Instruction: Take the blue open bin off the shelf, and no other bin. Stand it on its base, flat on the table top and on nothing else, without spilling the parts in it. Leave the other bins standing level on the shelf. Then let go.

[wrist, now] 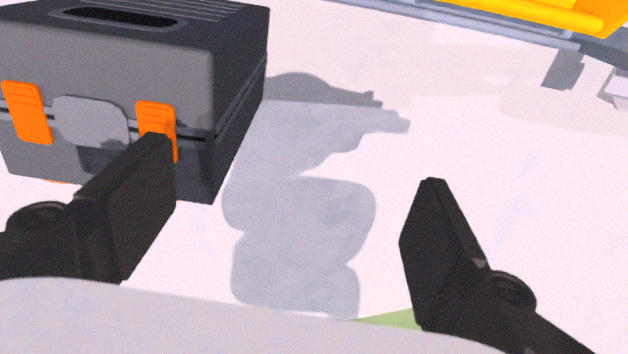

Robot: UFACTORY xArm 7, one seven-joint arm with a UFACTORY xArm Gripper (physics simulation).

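Places are measured from the arm's base along level axes (x left, y back, z up), in millimetres.
Where they show: gripper, fingertip midpoint: (293, 190).
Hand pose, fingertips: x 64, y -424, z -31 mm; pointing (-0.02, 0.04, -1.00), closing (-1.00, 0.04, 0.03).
Observation:
After its pixels a point has its place.
My gripper (293, 190) {z -31, x 64, y -424 mm} is open, with its two black fingers wide apart and nothing between them. The blue bin does not show in the wrist view. Part of a yellow bin (555, 16) {z -133, x -65, y -485 mm} shows at the top right, on the shelf, whose grey front rail (500, 26) {z -156, x -49, y -473 mm} runs along the top edge. The white table top (460, 140) {z -175, x -60, y -386 mm} shows below the shelf and between the fingers, with the arm's grey shadow across it.
A grey toolbox (240, 90) {z -91, x 96, y -436 mm} with orange latches stands at the upper left, partly behind the left finger in the view. A green patch (392, 319) {z -165, x -59, y -160 mm} shows at the bottom, beside the right finger. A pale block (619, 90) {z -120, x -113, y -454 mm} shows at the right edge.

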